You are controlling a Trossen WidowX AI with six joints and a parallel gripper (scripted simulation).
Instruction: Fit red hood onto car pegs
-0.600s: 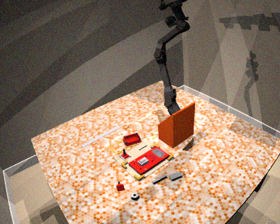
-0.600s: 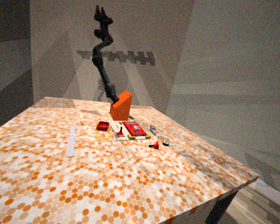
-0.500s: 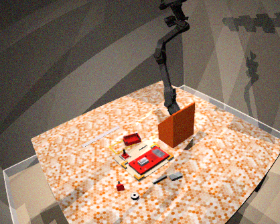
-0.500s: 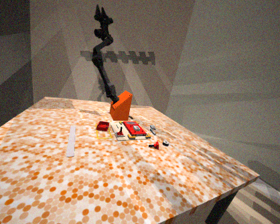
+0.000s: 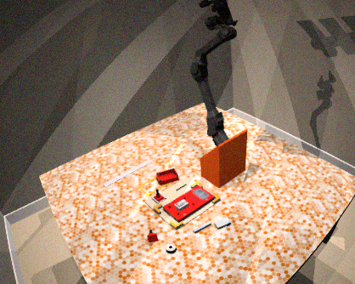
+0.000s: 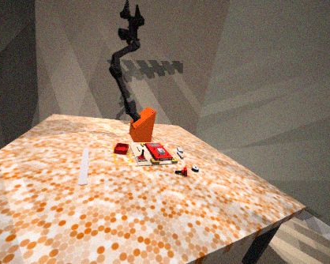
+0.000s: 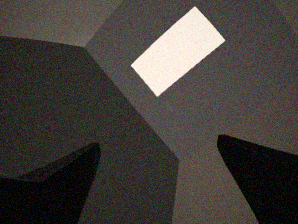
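My gripper tip is 360 mm short of the red hood, 40 mm to the right of it and 890 mm above it. The rest, counted from my gripper tip: grey engine block 410 mm ahead, 270 mm to the left, 870 mm below; then dark wheel 550 mm ahead, 430 mm to the left, 890 mm below; then white strip 510 mm ahead, 120 mm to the right, 890 mm below.
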